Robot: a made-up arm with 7 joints. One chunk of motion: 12 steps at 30 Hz.
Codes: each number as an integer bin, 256 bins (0 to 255) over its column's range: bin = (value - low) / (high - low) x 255, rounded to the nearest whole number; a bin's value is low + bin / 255 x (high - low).
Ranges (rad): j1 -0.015..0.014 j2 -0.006..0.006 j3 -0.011..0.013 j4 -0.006..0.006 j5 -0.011..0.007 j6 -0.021..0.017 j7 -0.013..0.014
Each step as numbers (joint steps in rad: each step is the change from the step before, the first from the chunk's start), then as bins.
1 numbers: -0.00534 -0.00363 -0.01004 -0.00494 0.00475 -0.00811 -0.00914
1 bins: 85 50 10 23 223 86 36
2 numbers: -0.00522 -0.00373 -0.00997 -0.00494 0.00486 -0.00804 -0.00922
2 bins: 86 48 11 23 225 87 36
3 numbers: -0.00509 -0.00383 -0.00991 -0.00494 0.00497 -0.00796 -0.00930
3 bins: 87 46 12 23 226 88 35
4 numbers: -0.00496 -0.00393 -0.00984 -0.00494 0.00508 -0.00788 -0.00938
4 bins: 88 44 12 23 228 88 34
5 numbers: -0.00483 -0.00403 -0.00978 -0.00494 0.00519 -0.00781 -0.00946
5 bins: 89 42 13 23 229 89 33
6 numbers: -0.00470 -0.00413 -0.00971 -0.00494 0.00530 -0.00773 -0.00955
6 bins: 91 40 14 23 231 89 33
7 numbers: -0.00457 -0.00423 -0.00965 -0.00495 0.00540 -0.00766 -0.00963
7 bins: 92 38 14 22 232 90 32
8 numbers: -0.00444 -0.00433 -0.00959 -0.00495 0.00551 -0.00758 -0.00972
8 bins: 93 35 15 22 234 90 31
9 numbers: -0.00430 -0.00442 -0.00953 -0.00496 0.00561 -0.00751 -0.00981
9 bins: 94 34 16 22 235 91 30
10 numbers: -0.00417 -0.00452 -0.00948 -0.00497 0.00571 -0.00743 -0.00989
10 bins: 95 31 16 22 237 91 29
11 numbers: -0.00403 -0.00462 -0.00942 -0.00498 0.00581 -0.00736 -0.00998
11 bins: 96 29 17 22 238 92 29
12 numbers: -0.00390 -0.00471 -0.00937 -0.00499 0.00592 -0.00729 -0.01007
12 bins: 98 27 17 21 240 92 28
